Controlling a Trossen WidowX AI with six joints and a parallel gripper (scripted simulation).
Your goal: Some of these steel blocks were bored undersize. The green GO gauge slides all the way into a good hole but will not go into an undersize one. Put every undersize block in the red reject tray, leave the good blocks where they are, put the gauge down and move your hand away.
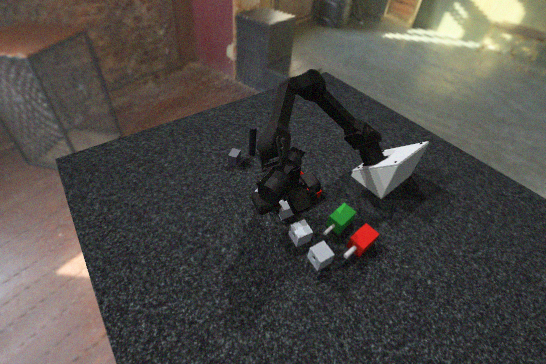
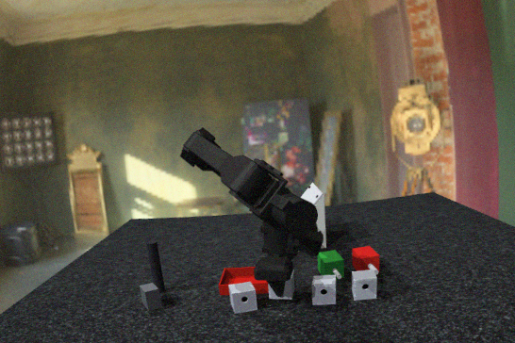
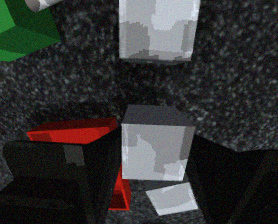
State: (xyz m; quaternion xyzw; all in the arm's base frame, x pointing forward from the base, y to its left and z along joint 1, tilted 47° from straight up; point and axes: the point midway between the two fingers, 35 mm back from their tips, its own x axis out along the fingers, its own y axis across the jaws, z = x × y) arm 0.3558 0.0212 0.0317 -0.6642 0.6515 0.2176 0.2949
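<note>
The red reject tray is 9 cm behind my gripper tip, 7 cm to the right of it and 2 cm below it. Round my gripper tip: green gauge: 11 cm to the left, 10 cm behind; red gauge: 19 cm to the left, 10 cm behind.
</note>
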